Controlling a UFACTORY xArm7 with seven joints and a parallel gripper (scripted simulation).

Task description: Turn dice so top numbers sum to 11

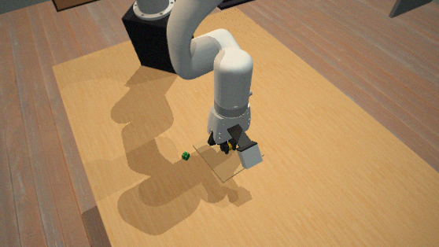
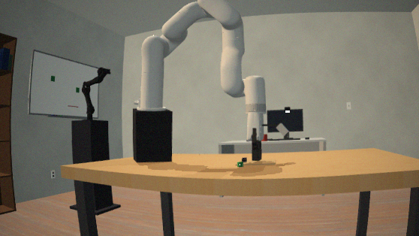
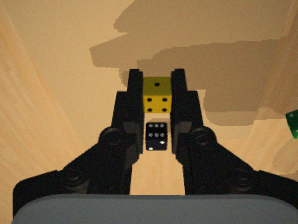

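Right now the yellow die is 1 cm below my hand. Also, from my hand: black die: 5 cm behind, 2 cm below; then green die: 11 cm to the right, 4 cm behind, 2 cm below; then tan mat: 3 cm below.
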